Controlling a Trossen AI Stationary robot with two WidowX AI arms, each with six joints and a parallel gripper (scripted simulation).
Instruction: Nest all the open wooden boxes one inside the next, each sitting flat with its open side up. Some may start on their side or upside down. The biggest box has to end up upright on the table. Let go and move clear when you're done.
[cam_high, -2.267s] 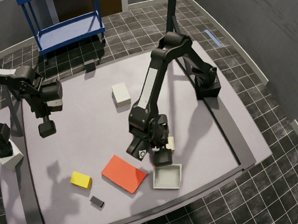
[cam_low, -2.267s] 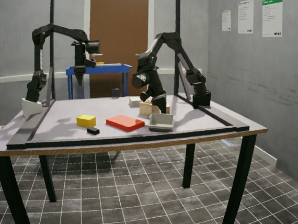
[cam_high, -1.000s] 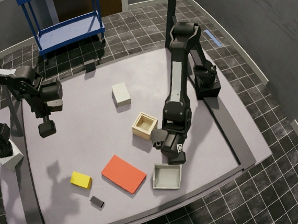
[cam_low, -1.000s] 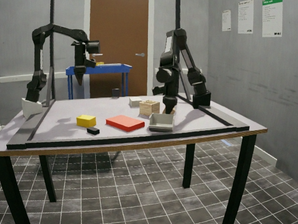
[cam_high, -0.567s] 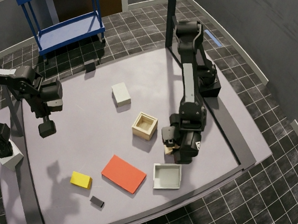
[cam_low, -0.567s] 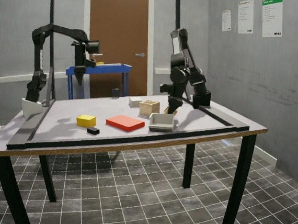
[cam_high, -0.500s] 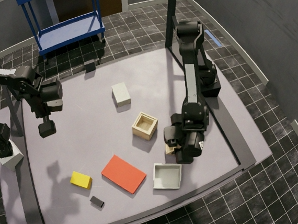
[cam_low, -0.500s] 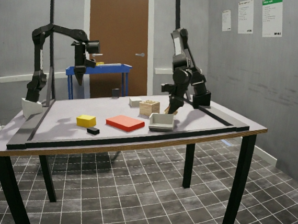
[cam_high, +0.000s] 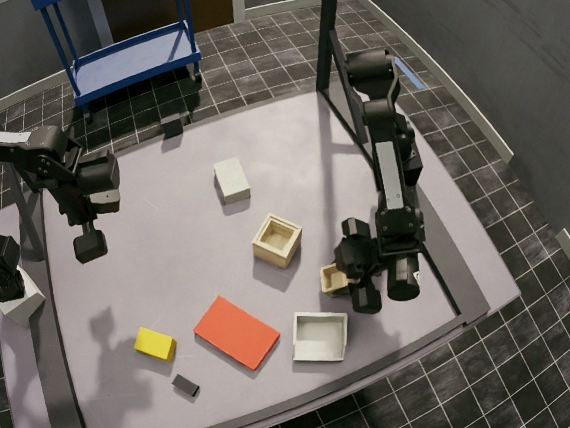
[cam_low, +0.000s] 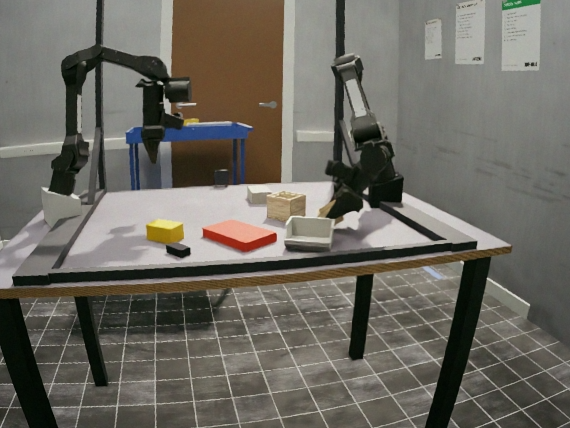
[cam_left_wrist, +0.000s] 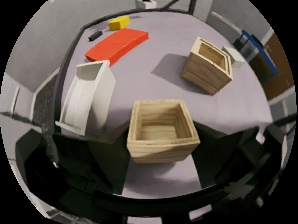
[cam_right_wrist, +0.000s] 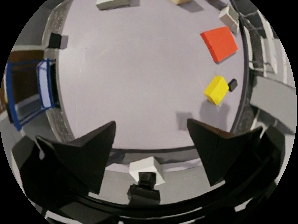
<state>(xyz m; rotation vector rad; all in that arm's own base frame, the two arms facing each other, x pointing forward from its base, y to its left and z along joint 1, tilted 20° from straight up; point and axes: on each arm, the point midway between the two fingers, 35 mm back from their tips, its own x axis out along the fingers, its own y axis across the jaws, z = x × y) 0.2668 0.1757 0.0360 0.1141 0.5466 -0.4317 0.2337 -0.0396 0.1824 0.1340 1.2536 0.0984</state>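
The small wooden box is 30 mm below my left hand. Also, from my left hand: pale grey tray: 90 mm ahead, 90 mm to the right, 30 mm below; white block: 320 mm behind, 120 mm to the right, 40 mm below; flat red block: 20 mm ahead, 230 mm to the right, 50 mm below.
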